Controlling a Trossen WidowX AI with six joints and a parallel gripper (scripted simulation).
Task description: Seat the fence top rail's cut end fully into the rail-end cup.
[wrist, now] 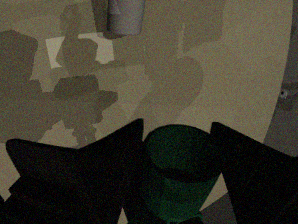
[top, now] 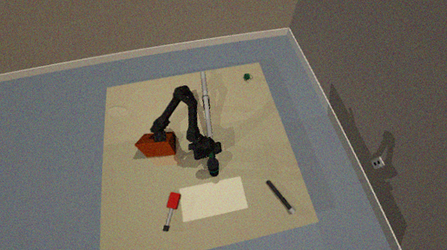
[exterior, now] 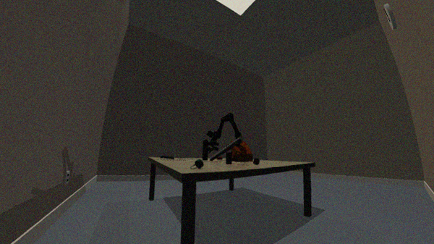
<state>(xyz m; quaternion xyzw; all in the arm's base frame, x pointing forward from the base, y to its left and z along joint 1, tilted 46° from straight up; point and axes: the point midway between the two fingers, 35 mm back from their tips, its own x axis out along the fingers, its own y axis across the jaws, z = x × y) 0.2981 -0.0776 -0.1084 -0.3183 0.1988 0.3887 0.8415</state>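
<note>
Right now my gripper tip is 2 cm past the green rail-end cup, 2 cm to the left of it and 3 cm below it. From my gripper tip the other things lie so: red-handled tool 34 cm behind, 28 cm to the right, 8 cm below; then black part 14 cm behind, 56 cm to the left, 8 cm below.
</note>
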